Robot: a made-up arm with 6 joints. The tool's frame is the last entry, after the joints.
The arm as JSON. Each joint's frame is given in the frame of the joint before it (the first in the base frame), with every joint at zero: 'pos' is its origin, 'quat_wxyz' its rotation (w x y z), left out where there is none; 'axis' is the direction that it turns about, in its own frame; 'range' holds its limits. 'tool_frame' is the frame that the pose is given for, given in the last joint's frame.
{
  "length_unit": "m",
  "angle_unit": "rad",
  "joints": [
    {
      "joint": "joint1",
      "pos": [
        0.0,
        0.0,
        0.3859
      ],
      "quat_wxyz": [
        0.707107,
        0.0,
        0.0,
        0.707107
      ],
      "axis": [
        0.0,
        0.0,
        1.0
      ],
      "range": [
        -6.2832,
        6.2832
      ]
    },
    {
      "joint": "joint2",
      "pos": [
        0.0,
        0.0,
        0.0
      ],
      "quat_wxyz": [
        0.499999,
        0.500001,
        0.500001,
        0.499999
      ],
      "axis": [
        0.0,
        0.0,
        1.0
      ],
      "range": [
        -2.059,
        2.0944
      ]
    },
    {
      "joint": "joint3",
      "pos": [
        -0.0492,
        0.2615,
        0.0
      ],
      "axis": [
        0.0,
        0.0,
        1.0
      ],
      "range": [
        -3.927,
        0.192
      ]
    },
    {
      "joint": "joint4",
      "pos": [
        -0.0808,
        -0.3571,
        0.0
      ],
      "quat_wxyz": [
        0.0,
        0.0,
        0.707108,
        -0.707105
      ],
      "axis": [
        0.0,
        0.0,
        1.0
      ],
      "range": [
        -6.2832,
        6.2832
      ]
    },
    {
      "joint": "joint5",
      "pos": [
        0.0,
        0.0,
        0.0
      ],
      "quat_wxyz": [
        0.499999,
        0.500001,
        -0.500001,
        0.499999
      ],
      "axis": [
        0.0,
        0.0,
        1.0
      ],
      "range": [
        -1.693,
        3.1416
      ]
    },
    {
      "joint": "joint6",
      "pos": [
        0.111,
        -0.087,
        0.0
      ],
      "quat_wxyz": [
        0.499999,
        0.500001,
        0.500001,
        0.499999
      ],
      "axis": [
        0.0,
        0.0,
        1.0
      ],
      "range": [
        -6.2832,
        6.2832
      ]
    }
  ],
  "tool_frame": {
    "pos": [
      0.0,
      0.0,
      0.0
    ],
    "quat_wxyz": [
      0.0,
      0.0,
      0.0,
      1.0
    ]
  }
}
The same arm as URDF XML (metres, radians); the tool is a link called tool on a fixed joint. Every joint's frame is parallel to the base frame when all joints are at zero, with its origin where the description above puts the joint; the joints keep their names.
<robot name="arm">
<link name="base"/>
<link name="link1"/>
<link name="link2"/>
<link name="link3"/>
<link name="link4"/>
<link name="link5"/>
<link name="link6"/>
<link name="tool"/>
<joint name="joint1" type="revolute"><parent link="base"/><child link="link1"/><origin xyz="0.0000 0.0000 0.3859" rpy="0.0000 0.0000 0.0000"/><axis xyz="0 0 1"/><limit lower="-6.2832" upper="6.2832"/></joint>
<joint name="joint2" type="revolute"><parent link="link1"/><child link="link2"/><origin xyz="0.0000 0.0000 0.0000" rpy="0.0000 0.0000 0.0000"/><axis xyz="0 1 0"/><limit lower="-2.0590" upper="2.0944"/></joint>
<joint name="joint3" type="revolute"><parent link="link2"/><child link="link3"/><origin xyz="0.0492 0.0000 0.2615" rpy="0.0000 0.0000 0.0000"/><axis xyz="0 1 0"/><limit lower="-3.9270" upper="0.1920"/></joint>
<joint name="joint4" type="revolute"><parent link="link3"/><child link="link4"/><origin xyz="0.0808 0.0000 -0.3571" rpy="0.0000 0.0000 0.0000"/><axis xyz="0 0 -1"/><limit lower="-6.2832" upper="6.2832"/></joint>
<joint name="joint5" type="revolute"><parent link="link4"/><child link="link5"/><origin xyz="0.0000 0.0000 0.0000" rpy="0.0000 0.0000 0.0000"/><axis xyz="0 1 0"/><limit lower="-1.6930" upper="3.1416"/></joint>
<joint name="joint6" type="revolute"><parent link="link5"/><child link="link6"/><origin xyz="0.0870 0.0000 -0.1110" rpy="0.0000 0.0000 0.0000"/><axis xyz="0 0 -1"/><limit lower="-6.2832" upper="6.2832"/></joint>
<joint name="tool_fixed" type="fixed"><parent link="link6"/><child link="tool"/><origin xyz="0.0000 0.0000 0.0000" rpy="3.1416 0.0000 0.0000"/></joint>
</robot>

